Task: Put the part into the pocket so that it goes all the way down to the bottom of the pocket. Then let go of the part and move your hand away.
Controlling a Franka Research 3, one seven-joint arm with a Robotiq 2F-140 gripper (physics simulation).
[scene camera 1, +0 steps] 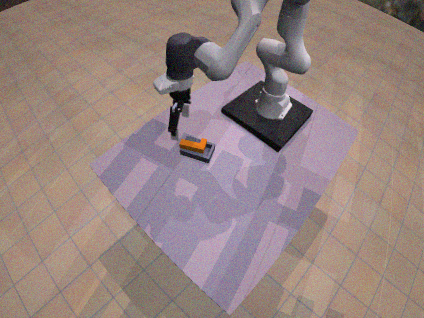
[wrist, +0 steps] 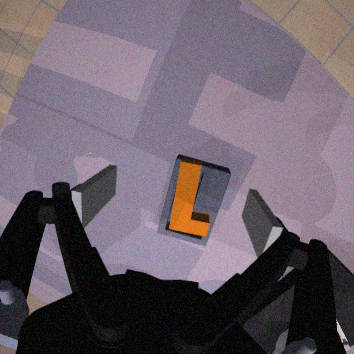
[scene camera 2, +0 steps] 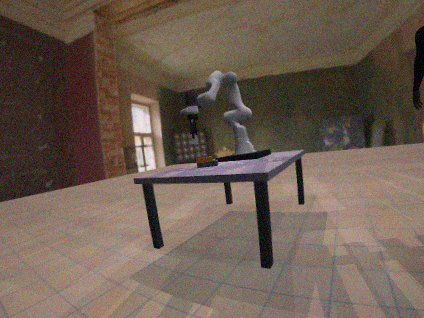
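Note:
The orange L-shaped part [scene camera 1: 194,145] [scene camera 2: 204,159] [wrist: 186,195] lies in the outline of the grey pocket block [scene camera 1: 196,155] [scene camera 2: 207,164] [wrist: 215,187]. In scene camera 1 its top stands clearly above the block's rim. In the wrist view its long leg runs along the left wall and its short foot points right at the near end, with a narrow dark gap at that end. The part's underside is hidden, so its depth cannot be told. My gripper [scene camera 1: 180,122] [scene camera 2: 194,141] [wrist: 179,191] is wide open and empty, above the block, with its fingers on either side and apart from the part.
The block stands on the purple table top [scene camera 1: 200,260] [scene camera 2: 200,175] [wrist: 95,60]. The arm's black base plate [scene camera 1: 250,122] [scene camera 2: 257,155] lies behind and to the right of the block in scene camera 1. The tiled floor surrounds the table.

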